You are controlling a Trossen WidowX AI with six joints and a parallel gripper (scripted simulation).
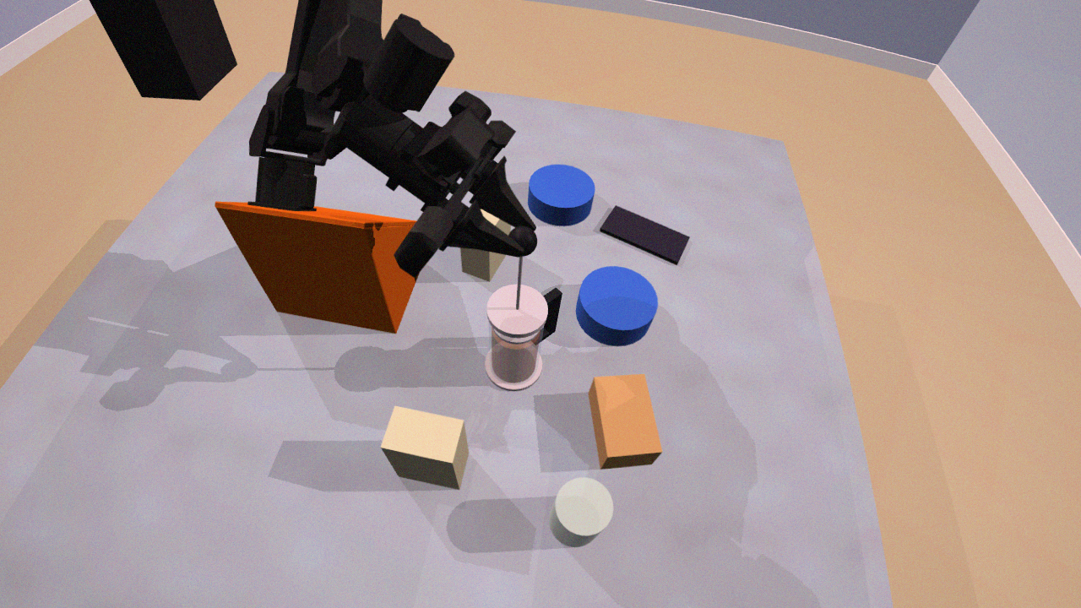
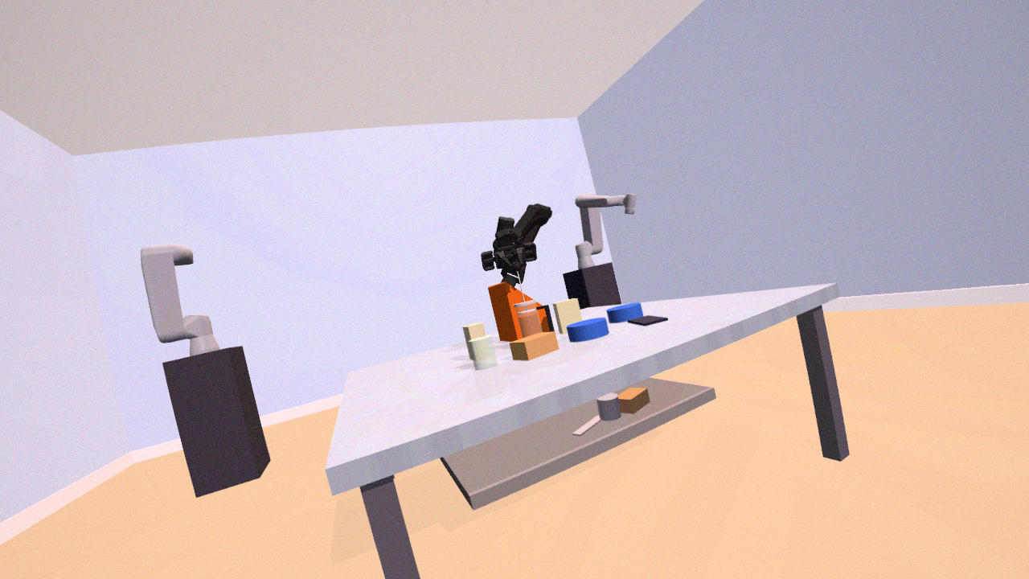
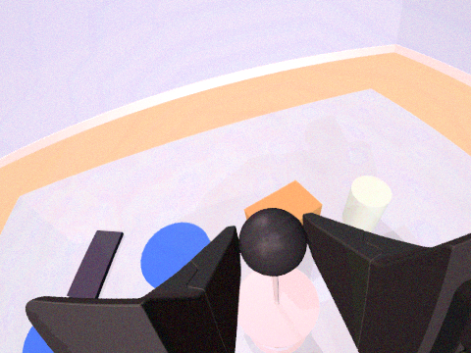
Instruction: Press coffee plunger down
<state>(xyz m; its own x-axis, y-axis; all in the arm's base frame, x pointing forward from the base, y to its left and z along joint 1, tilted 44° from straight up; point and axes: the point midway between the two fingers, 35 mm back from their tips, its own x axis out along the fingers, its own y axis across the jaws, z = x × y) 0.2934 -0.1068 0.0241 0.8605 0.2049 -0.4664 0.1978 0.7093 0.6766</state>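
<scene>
My gripper tip is 1 cm to the right of the coffee press and 13 cm above it. Round my gripper tip: pale cylinder (10 cm ahead, 20 cm to the right, 22 cm below); then dark flat slab (18 cm ahead, 30 cm to the left, 26 cm below).
</scene>
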